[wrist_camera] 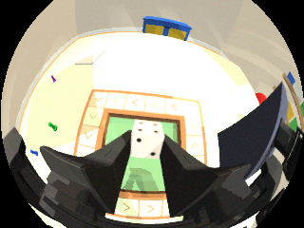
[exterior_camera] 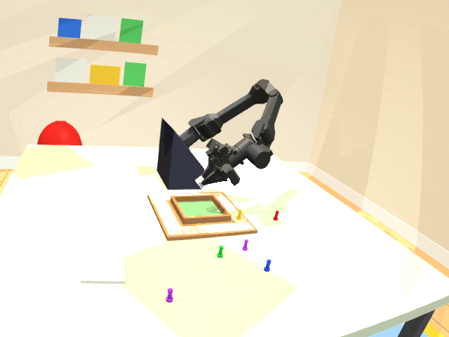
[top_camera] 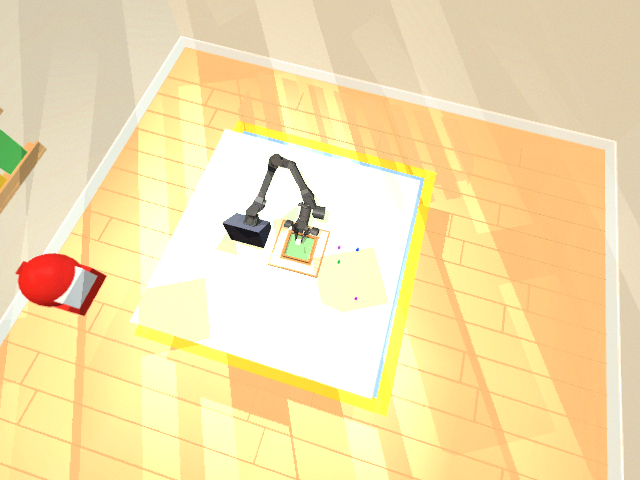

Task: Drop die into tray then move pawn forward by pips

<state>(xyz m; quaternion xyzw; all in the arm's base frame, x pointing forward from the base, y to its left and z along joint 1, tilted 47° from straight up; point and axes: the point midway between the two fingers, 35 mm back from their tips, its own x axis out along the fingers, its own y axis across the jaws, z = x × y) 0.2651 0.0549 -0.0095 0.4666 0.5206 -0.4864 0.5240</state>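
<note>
The white die lies right at my gripper tip. From my gripper tip the other things lie so: green dice tray (10 mm to the left, 110 mm below); yellow pawn (60 mm ahead, 130 mm to the left, 90 mm below); green pawn (240 mm ahead, 100 mm below).
</note>
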